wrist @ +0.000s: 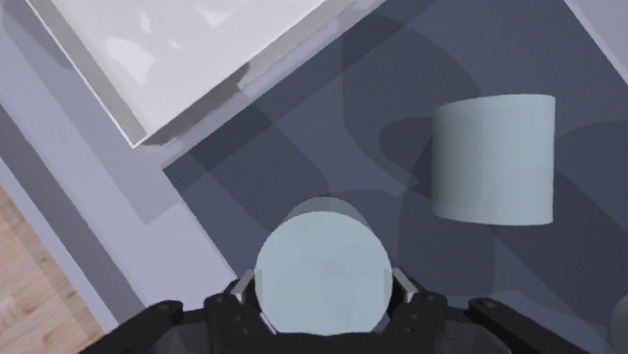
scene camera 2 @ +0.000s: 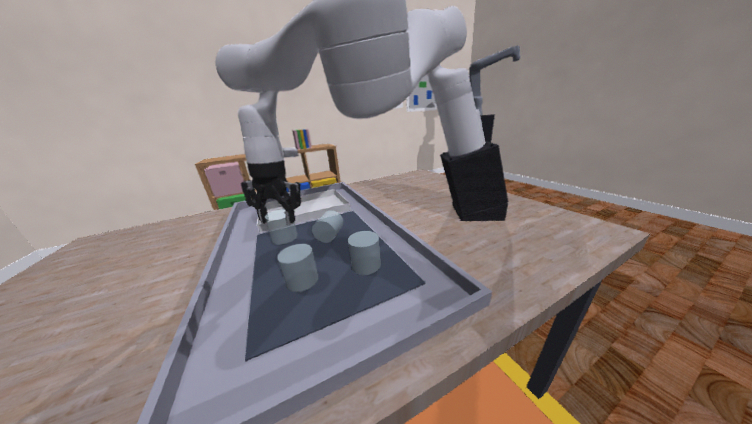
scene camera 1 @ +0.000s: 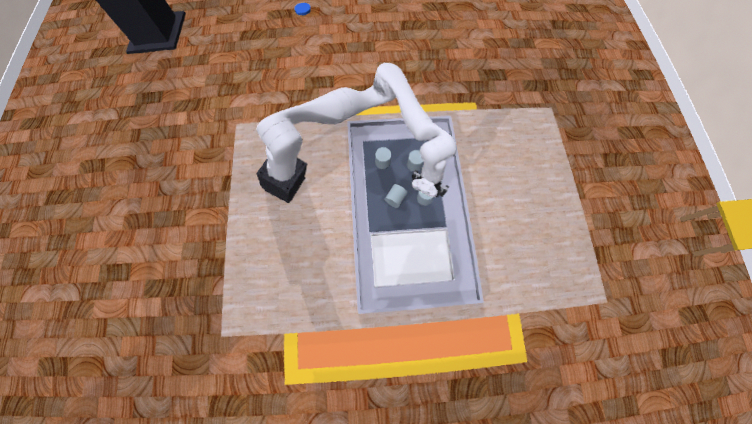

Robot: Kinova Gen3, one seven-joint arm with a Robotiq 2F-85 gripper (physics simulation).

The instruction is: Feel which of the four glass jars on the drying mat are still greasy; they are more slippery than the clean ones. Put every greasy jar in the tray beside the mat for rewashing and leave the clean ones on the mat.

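Frame: origin at the arm's base, x right, y back, z down, level; centimetres.
Seen in the pictures: gripper, fingertip midpoint: (wrist: 323,287) (scene camera 2: 277,223); arm's base at its link origin: (scene camera 2: 465,150) (scene camera 1: 282,168).
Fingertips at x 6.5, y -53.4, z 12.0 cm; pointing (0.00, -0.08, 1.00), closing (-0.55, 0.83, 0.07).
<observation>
Pixels of each thing's middle, then the offset from my fingertips to it. Level surfaces: height alone.
- upright pale glass jar at the middle of its body: (wrist: 323,257) (scene camera 2: 281,226) (scene camera 1: 425,195) dx +0.9, dy +0.6, dz +1.5 cm
- dark drying mat at its surface level: dz +7.3 cm
- second jar at the middle of its body: (wrist: 487,161) (scene camera 2: 328,225) (scene camera 1: 395,196) dx -0.1, dy +12.2, dz +4.1 cm
- white tray at the middle of its body: (scene camera 1: 411,257) (scene camera 2: 303,207) dx +24.4, dy +7.7, dz +6.1 cm
- wooden table at its surface level: dz +7.8 cm
My gripper (scene camera 1: 430,188) (scene camera 2: 277,217) (wrist: 323,287) points down with its fingers against both sides of an upright pale glass jar (scene camera 1: 424,199) (scene camera 2: 282,232) (wrist: 322,250), which appears to stand on the dark drying mat (scene camera 1: 379,221) (scene camera 2: 337,316) (wrist: 300,125). A second jar (scene camera 1: 395,195) (scene camera 2: 327,226) (wrist: 494,160) lies on its side beside it. Two more jars stand upright on the mat, one (scene camera 1: 382,157) (scene camera 2: 364,252) on the robot-base side, the other (scene camera 1: 414,159) (scene camera 2: 298,267) partly behind the arm in the first scene view. The white tray (scene camera 1: 410,258) (wrist: 175,50) holds no jar. Grease does not show.
A grey raised-rim surround (scene camera 1: 421,300) (scene camera 2: 294,373) encloses the mat and tray on the wooden table (scene camera 1: 526,210) (scene camera 2: 131,263). The black robot base (scene camera 1: 281,181) (scene camera 2: 476,184) stands to one side. A shelf unit (scene camera 2: 320,149) stands behind the table.
</observation>
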